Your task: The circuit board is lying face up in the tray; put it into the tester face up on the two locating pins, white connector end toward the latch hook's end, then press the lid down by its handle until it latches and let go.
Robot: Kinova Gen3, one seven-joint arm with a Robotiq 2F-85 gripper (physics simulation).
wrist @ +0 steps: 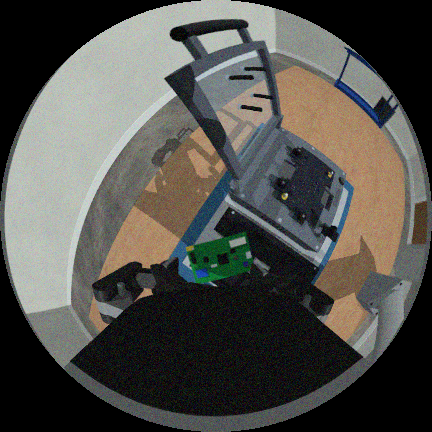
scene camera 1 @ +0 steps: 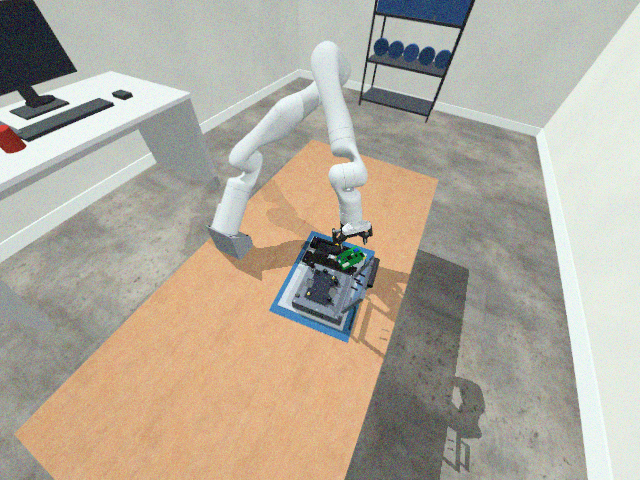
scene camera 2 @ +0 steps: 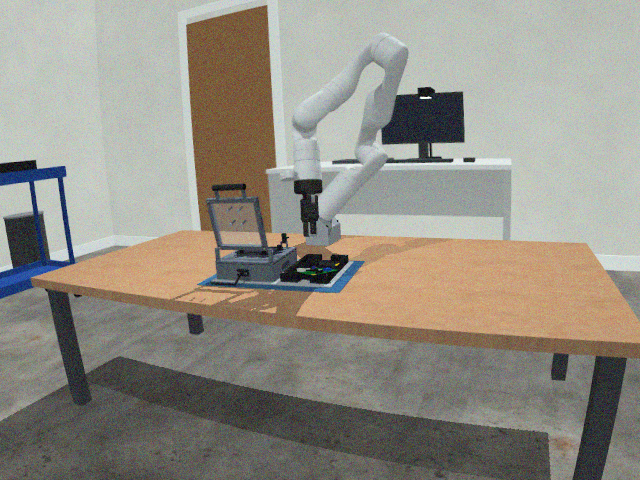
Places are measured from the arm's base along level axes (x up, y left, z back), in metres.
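Pixels of known places: gripper, fingertip midpoint: (wrist: pixel 214 269) (scene camera 1: pixel 352 245) (scene camera 2: pixel 310 236); arm's base, link origin: (scene camera 1: pixel 226 230) (scene camera 2: pixel 321 211).
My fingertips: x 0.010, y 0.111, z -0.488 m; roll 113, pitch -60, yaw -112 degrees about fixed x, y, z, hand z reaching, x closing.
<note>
For each thing: its top centre in the pictures, then the offset to it from my fingertips. "spot": a spot on its surface instead. Level surfaces: height alone.
- green circuit board, top centre: (wrist: pixel 219 260) (scene camera 2: pixel 314 265) (scene camera 1: pixel 350 255) dx -0.080, dy +0.008, dz -0.001 m
- black tray, surface spot: (wrist: pixel 235 222) (scene camera 2: pixel 289 274) spot: dx -0.103, dy -0.060, dz -0.015 m
- black handle, top centre: (scene camera 2: pixel 228 184) (scene camera 1: pixel 374 270) dx +0.154, dy -0.183, dz -0.086 m
- latch hook, top centre: (wrist: pixel 337 233) (scene camera 2: pixel 284 232) dx -0.014, dy -0.121, dz +0.125 m
- blue-bordered mat, surface height: dx -0.119 m
- wooden table, surface height: dx -0.121 m
The green circuit board (scene camera 1: pixel 351 258) (scene camera 2: pixel 316 271) (wrist: pixel 220 257) lies face up in the black tray (scene camera 2: pixel 289 276) (wrist: pixel 235 222), turned askew to its walls. A white block shows on its upper right in the wrist view. My gripper (scene camera 1: pixel 353 242) (scene camera 2: pixel 309 235) (wrist: pixel 214 269) is open and empty, pointing down above the tray and board. The grey tester (scene camera 1: pixel 317 310) (scene camera 2: pixel 253 267) (wrist: pixel 265 200) stands beside the tray, its nest empty, with gold locating pins (wrist: pixel 284 196) (wrist: pixel 330 174). Its lid (scene camera 2: pixel 262 222) (wrist: pixel 205 117) stands open with the black handle (scene camera 1: pixel 373 272) (scene camera 2: pixel 229 187) (wrist: pixel 210 28) on top. The latch hook (scene camera 2: pixel 284 238) (wrist: pixel 330 231) stands upright.
Tester and tray stand on a blue-bordered mat (scene camera 1: pixel 283 306) (scene camera 2: pixel 353 273) on the wooden table (scene camera 1: pixel 206 372) (scene camera 2: pixel 465 289). The raised lid stands along the tester's far side from the latch hook. The arm's base (scene camera 1: pixel 232 243) (scene camera 2: pixel 324 235) is on the table behind them.
</note>
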